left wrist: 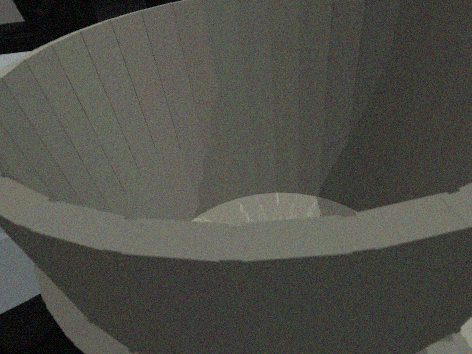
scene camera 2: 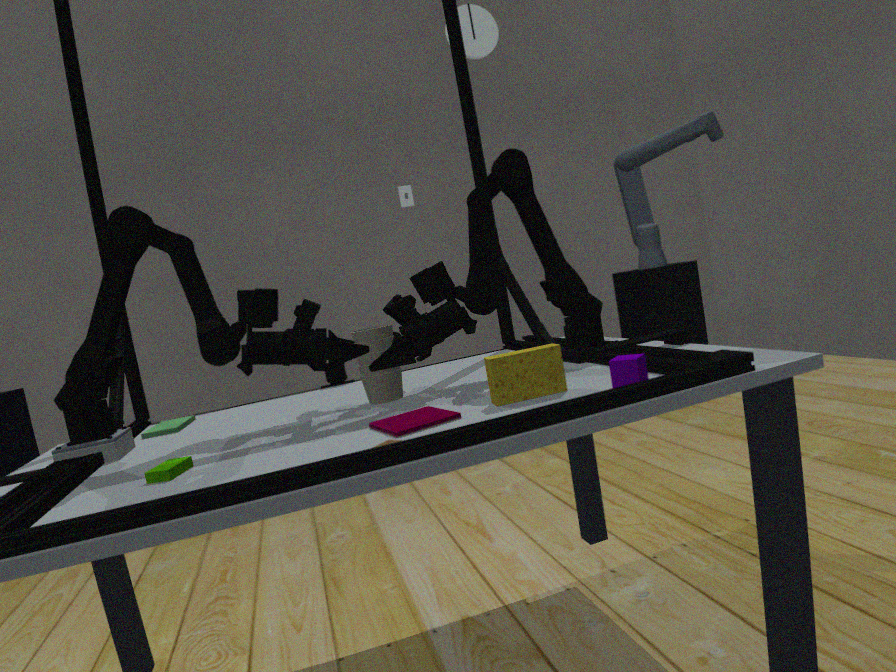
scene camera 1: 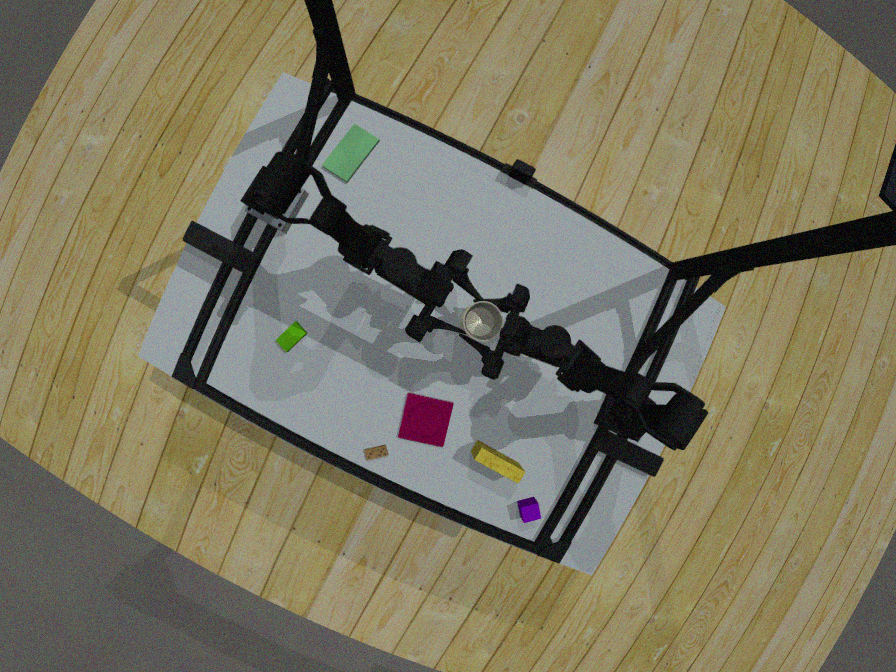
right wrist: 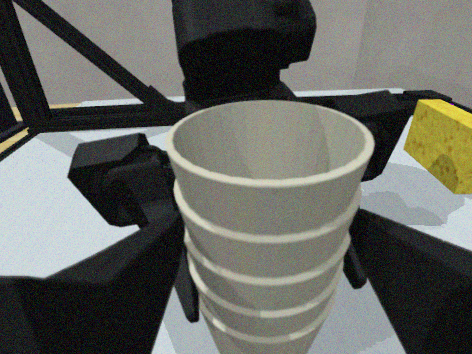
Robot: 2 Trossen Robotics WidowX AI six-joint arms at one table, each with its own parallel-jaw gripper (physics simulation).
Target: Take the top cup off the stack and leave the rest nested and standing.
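Seen in the pictures: left gripper, fingertip midpoint: [scene camera 2: 366, 370] [scene camera 1: 466, 317] [right wrist: 278, 304]; right gripper, fingertip midpoint: [left wrist: 276, 178] [scene camera 2: 368, 347] [scene camera 1: 475, 317] [right wrist: 266, 220]; left arm's base, link origin: [scene camera 2: 586, 345] [scene camera 1: 623, 412]; right arm's base, link origin: [scene camera 2: 92, 438].
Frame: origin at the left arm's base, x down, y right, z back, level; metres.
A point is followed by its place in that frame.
A stack of several nested beige cups [scene camera 1: 483, 320] {z -0.390, x -0.061, y 0.050 m} [scene camera 2: 382, 374] {z -0.399, x -0.030, y 0.008 m} [right wrist: 270, 253] {z -0.431, x -0.084, y 0.051 m} stands upright at the middle of the table [scene camera 1: 546, 240] {z -0.322, x 0.021, y 0.276 m}. My left gripper [scene camera 1: 500, 328] [scene camera 2: 380, 359] {z -0.420, x -0.040, y 0.043 m} reaches in from the right and is shut on the top cup [right wrist: 270, 197] {z -0.432, x -0.106, y 0.052 m} [left wrist: 234, 239], whose rim and inside fill the left wrist view. My right gripper [scene camera 1: 471, 315] {z -0.408, x -0.077, y 0.047 m} [scene camera 2: 360, 348] {z -0.408, x -0.077, y 0.047 m} [right wrist: 266, 220] {z -0.408, x -0.077, y 0.047 m} comes from the left. Its fingers press on both sides of the lower cups of the stack.
A magenta square [scene camera 1: 426, 419] {z -0.404, x 0.013, y -0.186 m} [scene camera 2: 415, 420] {z -0.407, x 0.013, y -0.207 m}, a yellow block [scene camera 1: 500, 463] {z -0.233, x -0.048, y -0.201 m} [scene camera 2: 526, 374] {z -0.236, x -0.016, y -0.220 m}, a purple cube [scene camera 1: 530, 510] {z -0.113, x -0.018, y -0.282 m} [scene camera 2: 627, 368] {z -0.121, x -0.006, y -0.304 m} and a small brown piece [scene camera 1: 376, 451] {z -0.474, x 0.013, y -0.295 m} lie near the front edge. A green block [scene camera 1: 291, 336] {z -0.739, x 0.006, y -0.142 m} [scene camera 2: 168, 468] {z -0.737, x 0.006, y -0.170 m} and a pale green card [scene camera 1: 350, 152] {z -0.796, x 0.011, y 0.274 m} lie to the left.
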